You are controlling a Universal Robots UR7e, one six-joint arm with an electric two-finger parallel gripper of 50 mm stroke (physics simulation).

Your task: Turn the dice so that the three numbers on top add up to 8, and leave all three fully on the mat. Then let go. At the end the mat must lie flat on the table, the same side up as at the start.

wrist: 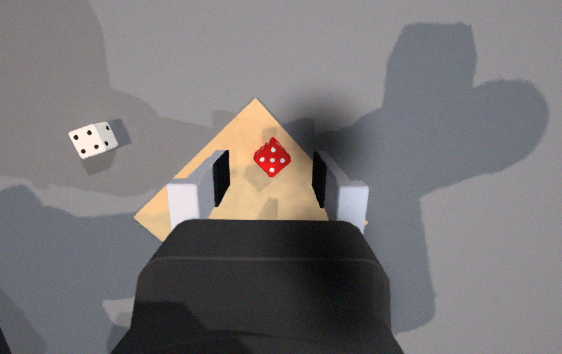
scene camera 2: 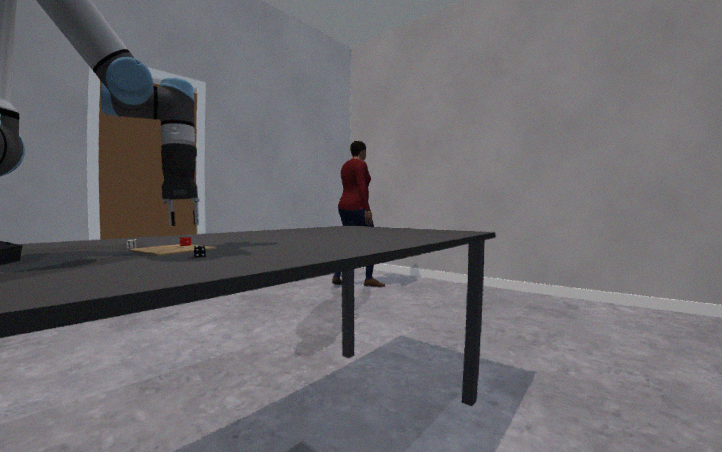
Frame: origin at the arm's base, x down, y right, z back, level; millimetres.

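Seen in the pictures: gripper, fingertip midpoint: [wrist: 271,168] [scene camera 2: 184,225].
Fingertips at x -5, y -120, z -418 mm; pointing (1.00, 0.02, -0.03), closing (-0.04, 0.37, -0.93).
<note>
A point is followed by its place in that frame.
My gripper [scene camera 2: 183,218] {x -5, y -120, z -418 mm} [wrist: 271,168] {x -5, y -120, z -418 mm} is open, above the mat and the red die, with nothing between its fingers. The red die [scene camera 2: 184,241] {x 34, y -106, z -414 mm} [wrist: 272,157] {x 25, y -120, z -419 mm} shows five pips upward in the wrist view. It is over the mat [scene camera 2: 159,249] {x 45, y -63, z -354 mm} [wrist: 250,120] {x 45, y -148, z -412 mm}, inside its outline; whether it touches it is hard to tell. The white die [scene camera 2: 131,243] {x 37, y -167, z -300 mm} [wrist: 92,140] {x 29, y -176, z -305 mm} is off the mat, to its left, with a four-pip face up. The black die [scene camera 2: 199,251] {x 38, y 86, z -411 mm} is at the mat's near right side in the scene view; its top number is unreadable. It does not show in the wrist view.
The dark table [scene camera 2: 298,245] {x 49, y 21, z -663 mm} carries the mat and dice. A dark block [scene camera 2: 9,252] {x 29, y -23, z -100 mm} stands at its left in the scene view. A person in a red top [scene camera 2: 354,183] stands beyond the table. Arm shadows fall across the table around the mat.
</note>
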